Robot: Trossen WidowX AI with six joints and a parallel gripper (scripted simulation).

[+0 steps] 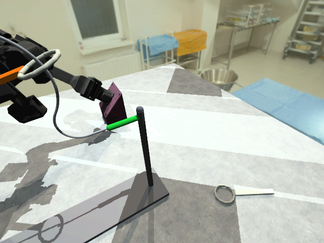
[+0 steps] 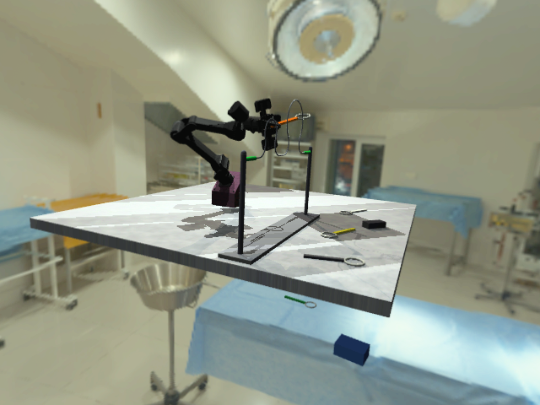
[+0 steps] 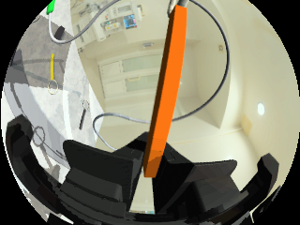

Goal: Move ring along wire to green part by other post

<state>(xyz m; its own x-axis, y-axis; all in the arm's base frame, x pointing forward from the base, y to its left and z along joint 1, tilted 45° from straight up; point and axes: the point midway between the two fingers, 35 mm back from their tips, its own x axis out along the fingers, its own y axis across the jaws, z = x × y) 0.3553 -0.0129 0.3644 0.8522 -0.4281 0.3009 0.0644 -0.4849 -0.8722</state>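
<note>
Right now the ring with orange handle is 20 mm ahead of my gripper tip, 90 mm to the left of it and 30 mm above it. The rest, counted from my gripper tip: black block (340 mm ahead, 250 mm to the left, 370 mm below).
</note>
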